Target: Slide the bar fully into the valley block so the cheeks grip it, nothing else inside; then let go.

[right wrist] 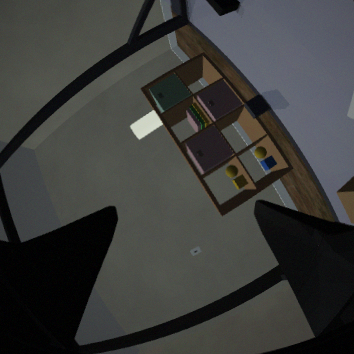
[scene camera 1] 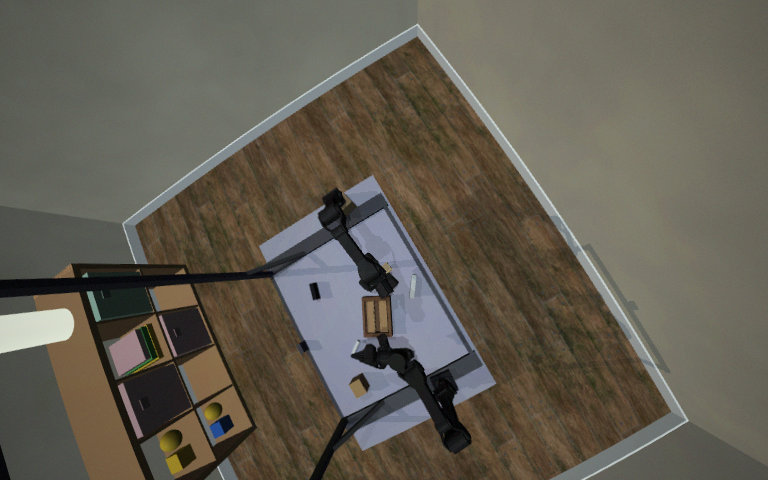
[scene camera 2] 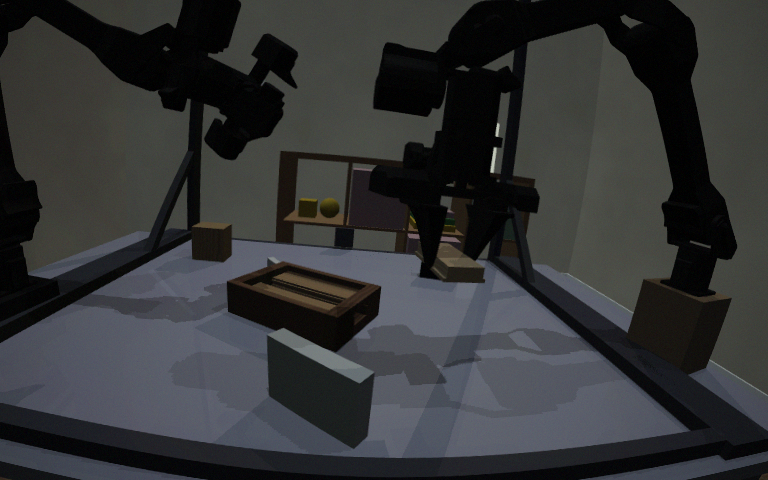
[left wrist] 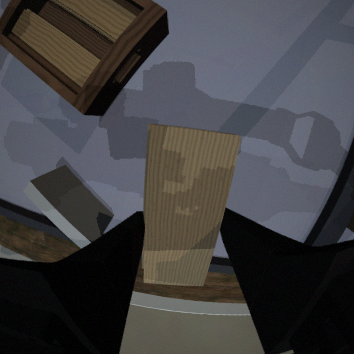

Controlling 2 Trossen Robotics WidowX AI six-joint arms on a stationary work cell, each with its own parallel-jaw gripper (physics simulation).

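Frame: origin at the left arm's base, x ahead, y left, z up, level; metres.
Seen in the pictures: left gripper, fingertip midpoint: (scene camera 2: 447,267) (left wrist: 181,215); right gripper, fingertip midpoint: (right wrist: 185,210) (scene camera 1: 355,358); left arm's base, origin of the base link: (scene camera 1: 337,201) (scene camera 2: 687,288); right arm's base, origin of the base link: (scene camera 1: 444,384) (scene camera 2: 4,287).
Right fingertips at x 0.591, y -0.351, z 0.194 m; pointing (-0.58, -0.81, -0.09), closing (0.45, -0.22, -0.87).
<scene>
Offsets run from my right fingertips to a thing's middle.
My left gripper (scene camera 1: 388,278) (scene camera 2: 454,259) (left wrist: 181,215) is shut on the light wooden bar {dx -0.188, dy +0.277, dz -0.170 m} (scene camera 1: 388,268) (scene camera 2: 459,267) (left wrist: 189,182) and holds it by its near end, low over the table. The valley block {dx -0.051, dy +0.100, dz -0.291 m} (scene camera 1: 365,316) (scene camera 2: 301,316) (left wrist: 105,82) is a dark brown frame with two light cheeks and a dark slot between them. It lies apart from the bar, at the upper left in the left wrist view. The slot looks empty. My right gripper (scene camera 1: 358,353) (scene camera 2: 254,95) (right wrist: 185,210) is open and empty, raised high on the block's other side.
A grey-white slab {dx -0.041, dy +0.335, dz -0.279 m} (scene camera 1: 413,286) (scene camera 2: 320,381) (left wrist: 67,207) stands on edge near the block. A brown cube {dx +0.140, dy -0.198, dz -0.279 m} (scene camera 1: 358,385) (scene camera 2: 212,241), a small black block {dx -0.364, dy -0.065, dz -0.291 m} (scene camera 1: 314,290) and a small white piece {dx -0.009, dy -0.093, dz -0.303 m} (scene camera 1: 354,346) also sit on the table. A shelf unit (scene camera 2: 287,200) (right wrist: 225,211) stands beyond the table.
</scene>
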